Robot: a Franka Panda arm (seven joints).
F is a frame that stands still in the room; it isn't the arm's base.
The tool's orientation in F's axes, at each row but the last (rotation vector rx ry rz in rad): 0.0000, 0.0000, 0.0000; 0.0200, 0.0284, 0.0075; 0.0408, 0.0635, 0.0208; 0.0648, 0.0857, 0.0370; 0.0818, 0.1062, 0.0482; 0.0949, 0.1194, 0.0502; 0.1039, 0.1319, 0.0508; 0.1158, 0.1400, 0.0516; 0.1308, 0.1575, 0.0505
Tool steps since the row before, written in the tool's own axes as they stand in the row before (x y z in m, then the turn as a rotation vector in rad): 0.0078, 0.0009, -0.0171, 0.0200, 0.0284, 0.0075; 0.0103, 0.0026, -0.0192, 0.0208, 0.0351, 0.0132; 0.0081, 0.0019, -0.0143, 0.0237, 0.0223, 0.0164; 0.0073, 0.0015, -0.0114, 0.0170, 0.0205, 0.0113; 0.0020, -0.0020, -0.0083, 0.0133, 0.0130, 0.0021; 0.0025, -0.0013, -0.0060, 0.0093, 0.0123, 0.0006; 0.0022, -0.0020, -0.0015, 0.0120, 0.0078, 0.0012; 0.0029, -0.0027, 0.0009, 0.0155, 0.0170, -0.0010; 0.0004, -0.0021, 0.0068, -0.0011, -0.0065, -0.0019
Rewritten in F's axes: 0.0078, 0.0009, -0.0171, 0.0200, 0.0284, 0.0075; 0.0097, 0.0031, -0.0194, 0.0209, 0.0350, 0.0133; 0.0071, 0.0027, -0.0147, 0.0243, 0.0221, 0.0158; 0.0062, 0.0025, -0.0119, 0.0172, 0.0204, 0.0112; 0.0012, -0.0012, -0.0086, 0.0129, 0.0135, 0.0018; 0.0018, -0.0006, -0.0063, 0.0087, 0.0127, 0.0007; 0.0021, -0.0017, -0.0020, 0.0117, 0.0083, 0.0005; 0.0031, -0.0026, 0.0002, 0.0145, 0.0179, -0.0011; 0.0016, -0.0029, 0.0063, -0.0011, -0.0063, -0.0026
